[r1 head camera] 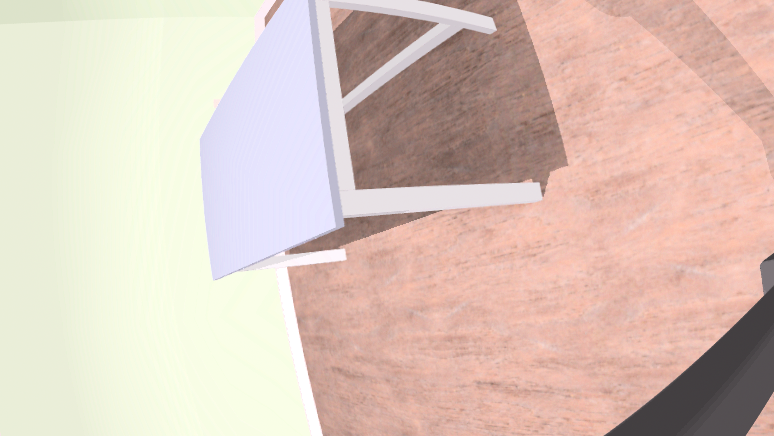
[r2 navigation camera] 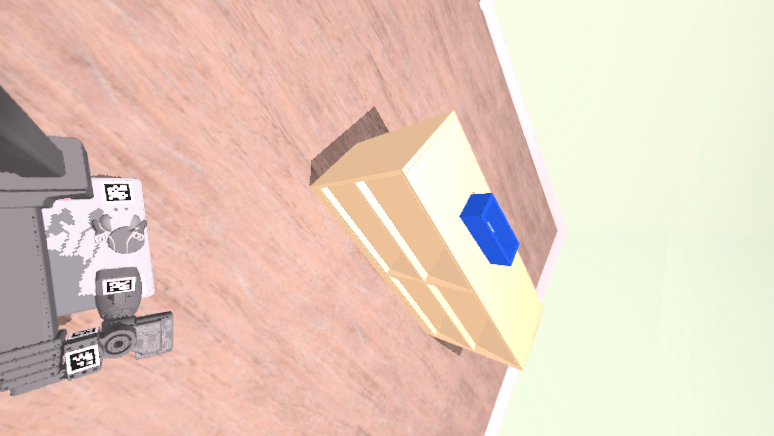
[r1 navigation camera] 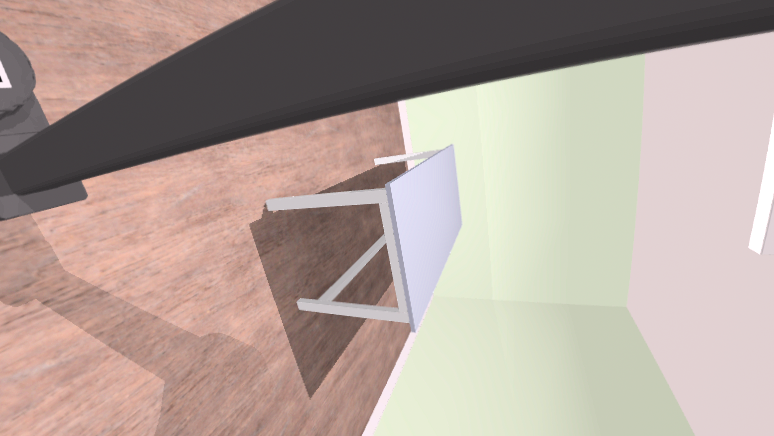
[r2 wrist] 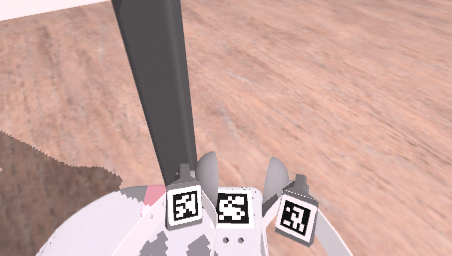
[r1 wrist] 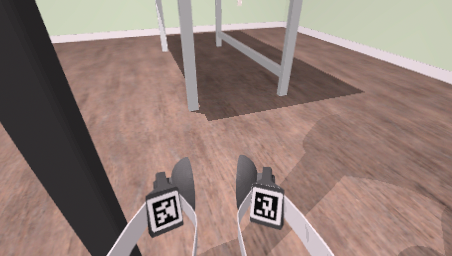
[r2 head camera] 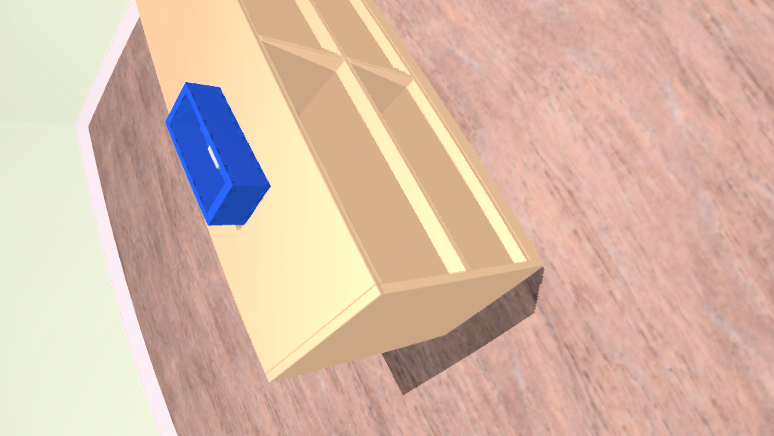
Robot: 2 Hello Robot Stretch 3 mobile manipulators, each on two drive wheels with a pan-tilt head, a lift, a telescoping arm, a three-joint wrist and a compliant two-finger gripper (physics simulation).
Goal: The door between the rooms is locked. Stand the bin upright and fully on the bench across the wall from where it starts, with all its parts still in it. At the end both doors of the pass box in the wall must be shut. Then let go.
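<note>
The blue bin (r2 head camera: pixel 246 143) (r2 navigation camera: pixel 483 219) stands upright on top of the wooden shelf unit (r2 head camera: pixel 319 246) (r2 navigation camera: pixel 379 148), near its wall-side long edge. A small white piece (r2 head camera: pixel 213 157) (r2 navigation camera: pixel 490 226) shows at the bin's inside; other contents cannot be made out. The bench with a pale lavender top (r1 head camera: pixel 265 146) (r1 navigation camera: pixel 427 232) stands by a wall in r1's room; its legs show in the r1 wrist view. My r1 gripper (r1 wrist: pixel 215 182) is open, short of the bench. My r2 gripper (r2 wrist: pixel 243 177) (r2 navigation camera: pixel 121 223) is open over its own base, away from the shelf unit. The pass box does not show.
The r1 mast (r1 head camera: pixel 720 373) (r1 navigation camera: pixel 346 59) (r1 wrist: pixel 45 115) crosses its views. The r2 mast (r2 wrist: pixel 160 90) rises beside its gripper. White skirting (r1 head camera: pixel 297 346) (r2 head camera: pixel 111 232) (r2 navigation camera: pixel 528 119) runs along the green walls. The wooden floor (r2 head camera: pixel 622 216) lies around the shelf unit.
</note>
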